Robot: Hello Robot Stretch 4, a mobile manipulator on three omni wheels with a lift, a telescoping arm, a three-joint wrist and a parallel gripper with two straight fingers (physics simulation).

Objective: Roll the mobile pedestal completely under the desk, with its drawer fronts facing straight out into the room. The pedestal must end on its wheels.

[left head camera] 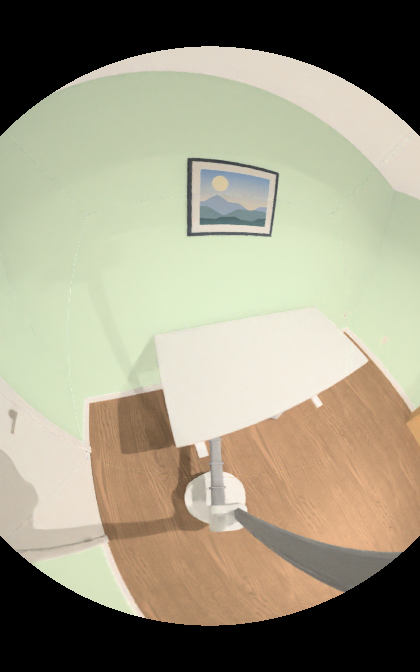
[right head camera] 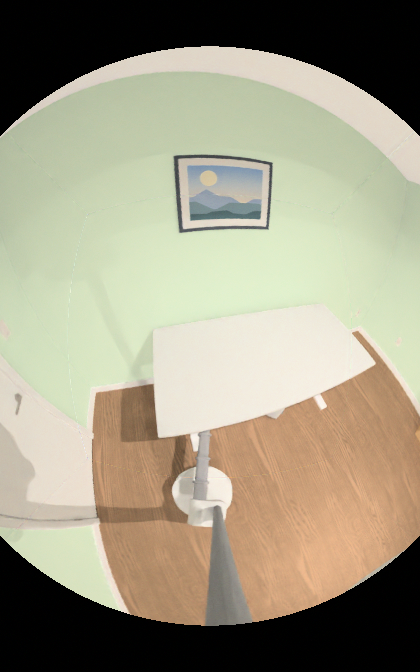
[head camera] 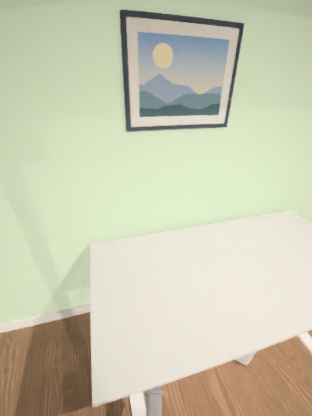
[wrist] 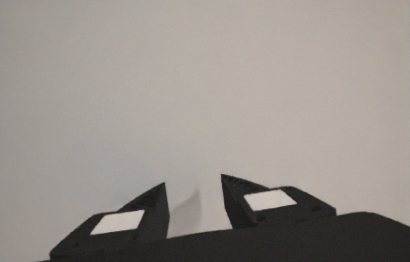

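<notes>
The white desk (head camera: pixel 200 300) (left head camera: pixel 250 370) (right head camera: pixel 250 365) stands by the green wall. A small white corner of the pedestal (head camera: pixel 246 358) (left head camera: pixel 276 416) (right head camera: pixel 275 414) shows past the desk's front edge; the desk top hides the rest, its drawer fronts and its wheels. In the wrist view a plain grey-white face, which looks like a side of the pedestal (wrist: pixel 200 90), fills the background. My gripper (wrist: pixel 195 195) is partly open in front of that face, with no object between the fingertips. In the head views the gripper is hidden under the desk; whether it touches the face I cannot tell.
White desk feet show at left (head camera: pixel 137 404) (left head camera: pixel 201 449) (right head camera: pixel 194 442) and right (head camera: pixel 306 342) (left head camera: pixel 317 401) (right head camera: pixel 320 402). My grey arm (head camera: pixel 154 402) (left head camera: pixel 216 470) (right head camera: pixel 201 465) reaches under the front edge near the left foot. A wooden piece (left head camera: pixel 415 429) stands at far right.
</notes>
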